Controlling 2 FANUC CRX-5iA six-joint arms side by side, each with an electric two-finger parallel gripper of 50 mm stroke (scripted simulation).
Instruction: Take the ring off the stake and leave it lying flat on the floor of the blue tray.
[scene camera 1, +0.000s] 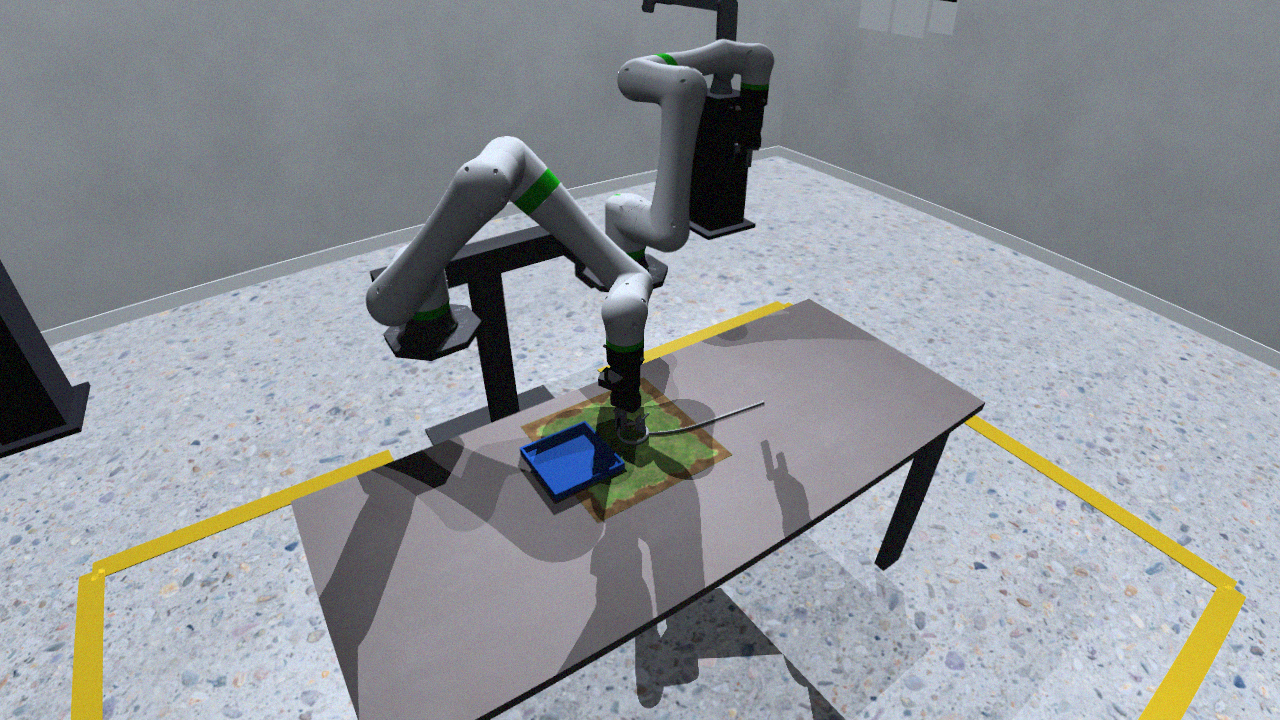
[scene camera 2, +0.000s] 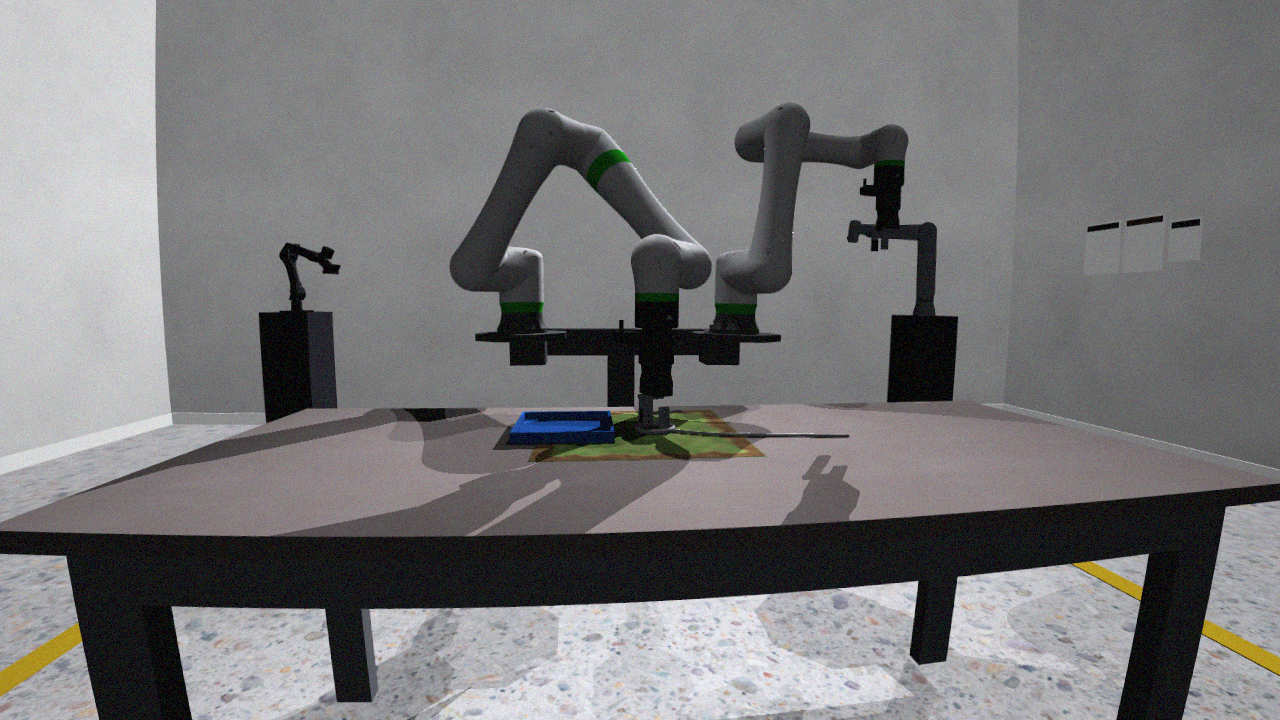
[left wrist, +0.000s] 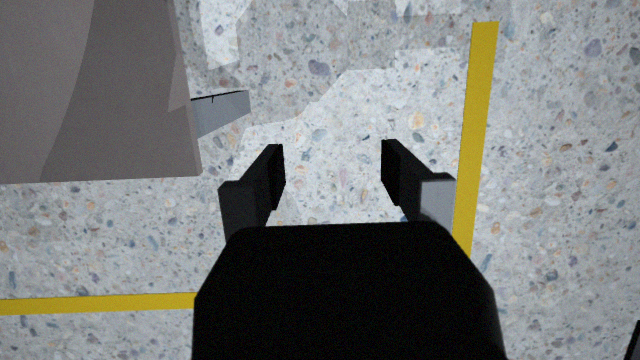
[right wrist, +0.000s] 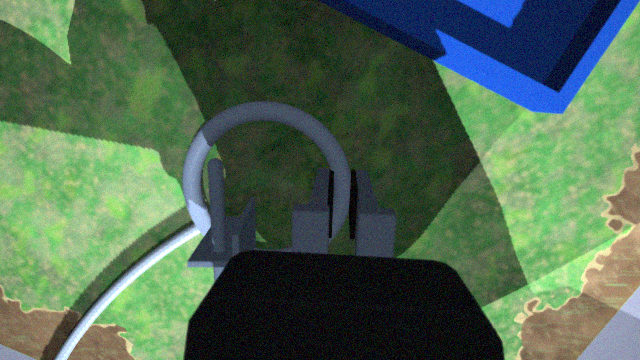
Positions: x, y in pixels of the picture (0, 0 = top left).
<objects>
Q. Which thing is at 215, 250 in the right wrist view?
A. A stake.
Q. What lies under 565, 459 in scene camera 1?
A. A blue tray.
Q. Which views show my left gripper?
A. Scene camera 1, scene camera 2 and the left wrist view only.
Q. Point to a blue tray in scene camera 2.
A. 548, 426
</objects>
